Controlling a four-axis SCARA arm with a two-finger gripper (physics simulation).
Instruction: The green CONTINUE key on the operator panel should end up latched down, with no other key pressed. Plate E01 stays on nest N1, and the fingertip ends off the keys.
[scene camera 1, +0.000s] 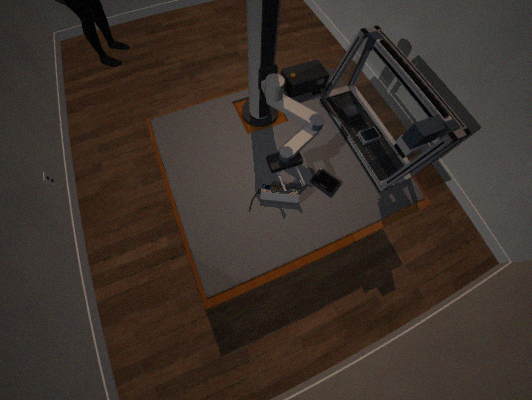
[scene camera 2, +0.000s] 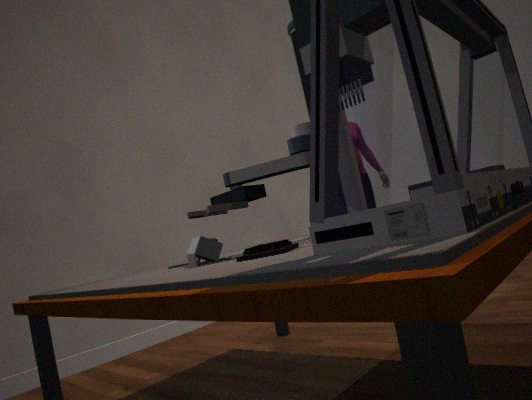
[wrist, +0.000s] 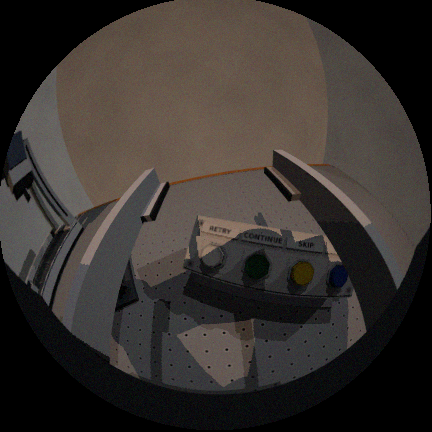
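Observation:
The operator panel (scene camera 1: 280, 196) (scene camera 2: 206, 250) (wrist: 228, 272) is a sloped grey box on the mat. In the wrist view its green CONTINUE key (wrist: 257, 266) lies between the white RETRY key (wrist: 212, 256) and the yellow SKIP key (wrist: 302, 273); a blue key (wrist: 339, 276) is partly behind a finger. Whether any key is latched cannot be told. My gripper (scene camera 1: 293, 187) (scene camera 2: 197, 215) (wrist: 214, 165) is open and empty, its fingers apart above the panel and off the keys. A dark rectangular nest or plate (scene camera 1: 326, 182) (scene camera 2: 267, 248) lies beside the panel; no E01 or N1 label is readable.
A framed machine (scene camera 1: 382, 181) (scene camera 2: 325, 125) with a deck stands to one side of the grey mat (scene camera 1: 200, 210). A dark box (scene camera 1: 305, 77) stands near the arm's column (scene camera 1: 256, 65). A cable runs from the panel. A person stands beyond the table.

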